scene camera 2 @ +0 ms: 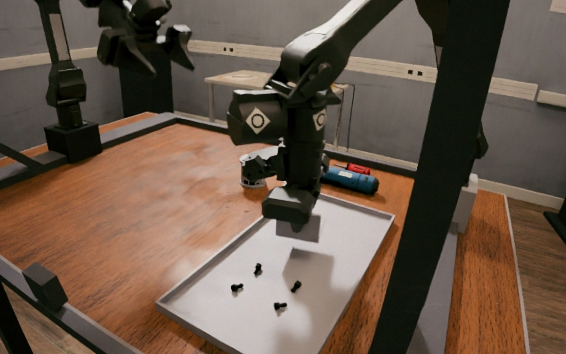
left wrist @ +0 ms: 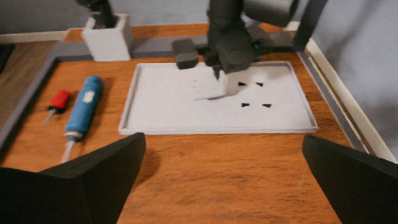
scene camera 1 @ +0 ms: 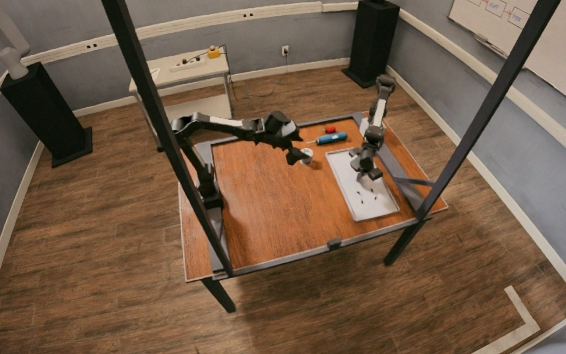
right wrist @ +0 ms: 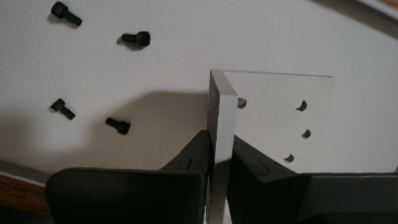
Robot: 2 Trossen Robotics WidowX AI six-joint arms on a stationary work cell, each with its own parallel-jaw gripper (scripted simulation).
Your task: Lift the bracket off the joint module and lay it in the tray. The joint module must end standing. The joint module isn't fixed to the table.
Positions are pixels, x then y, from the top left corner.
Scene:
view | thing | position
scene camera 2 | my left gripper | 175, 73
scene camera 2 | my right gripper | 297, 230
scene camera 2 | tray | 328, 270
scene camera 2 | bracket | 310, 233
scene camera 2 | blue screwdriver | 352, 180

